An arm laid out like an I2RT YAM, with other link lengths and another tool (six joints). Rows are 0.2 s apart.
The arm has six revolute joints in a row. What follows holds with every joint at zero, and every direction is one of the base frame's. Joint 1 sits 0.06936 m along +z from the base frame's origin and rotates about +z. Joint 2 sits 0.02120 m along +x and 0.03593 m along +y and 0.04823 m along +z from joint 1 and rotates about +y. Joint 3 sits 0.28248 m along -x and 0.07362 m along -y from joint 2 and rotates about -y. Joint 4 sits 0.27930 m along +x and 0.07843 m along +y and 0.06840 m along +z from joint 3 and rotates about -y. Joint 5 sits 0.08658 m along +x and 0.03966 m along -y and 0.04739 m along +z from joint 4 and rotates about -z. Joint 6 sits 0.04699 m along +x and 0.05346 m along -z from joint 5 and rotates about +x. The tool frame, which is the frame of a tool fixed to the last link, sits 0.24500 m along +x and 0.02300 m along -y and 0.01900 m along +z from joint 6; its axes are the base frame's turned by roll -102.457, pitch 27.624 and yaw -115.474 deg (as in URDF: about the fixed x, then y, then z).
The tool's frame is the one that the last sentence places.
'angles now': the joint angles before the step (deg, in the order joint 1, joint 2, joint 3, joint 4, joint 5, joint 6). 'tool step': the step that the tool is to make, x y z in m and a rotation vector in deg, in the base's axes. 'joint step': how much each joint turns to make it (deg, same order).
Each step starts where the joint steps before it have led.
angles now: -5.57, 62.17, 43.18, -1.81, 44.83, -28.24
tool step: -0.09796, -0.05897, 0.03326, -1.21, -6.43, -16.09
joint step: -5.40, -7.24, -1.85, -2.79, 10.18, 5.14
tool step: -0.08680, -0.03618, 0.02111, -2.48, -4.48, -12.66
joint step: -6.44, -5.69, -2.86, 1.36, 6.34, 0.90
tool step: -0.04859, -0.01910, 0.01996, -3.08, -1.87, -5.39
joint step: -6.51, -4.52, -2.93, 5.55, -0.70, -4.92
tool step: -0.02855, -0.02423, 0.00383, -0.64, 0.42, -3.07
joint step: -8.09, -0.30, -0.55, 2.24, -4.92, -2.41
